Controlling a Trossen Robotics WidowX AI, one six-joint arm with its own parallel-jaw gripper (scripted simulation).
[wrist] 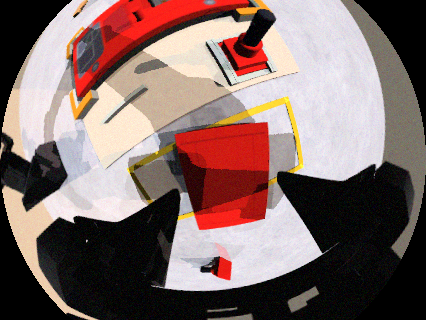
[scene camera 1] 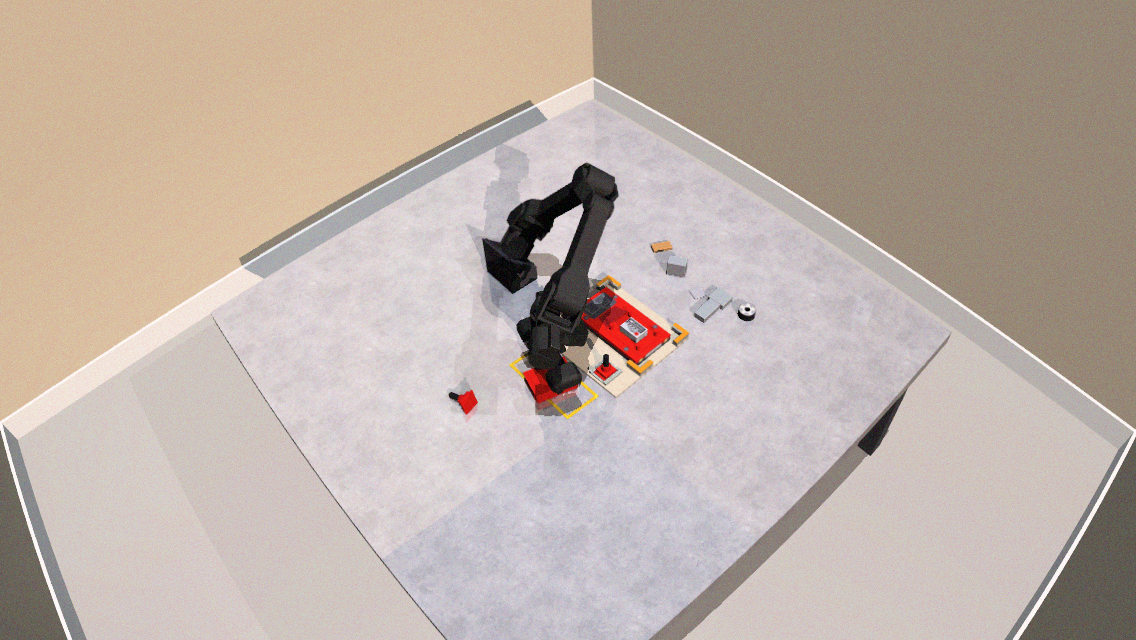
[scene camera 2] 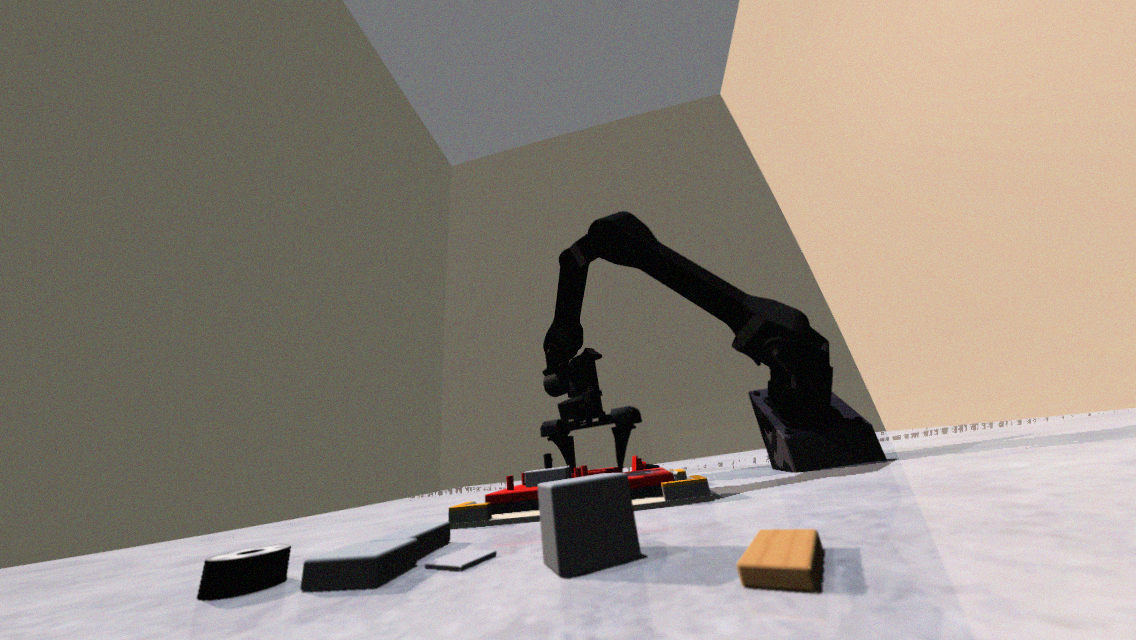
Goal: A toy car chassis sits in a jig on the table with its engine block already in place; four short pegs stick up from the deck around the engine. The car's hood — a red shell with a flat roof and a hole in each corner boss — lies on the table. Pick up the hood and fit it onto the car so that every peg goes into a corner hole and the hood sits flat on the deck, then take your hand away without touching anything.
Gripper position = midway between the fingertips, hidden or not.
My gripper (scene camera 2: 596, 472) is open and holds nothing. Also in view: a red hood (scene camera 1: 535, 380) and a wooden block (scene camera 2: 790, 560).
The red hood shows as well in the wrist view (wrist: 226, 169). My gripper is seen too in the wrist view (wrist: 230, 186) and in scene camera 1 (scene camera 1: 550, 377).
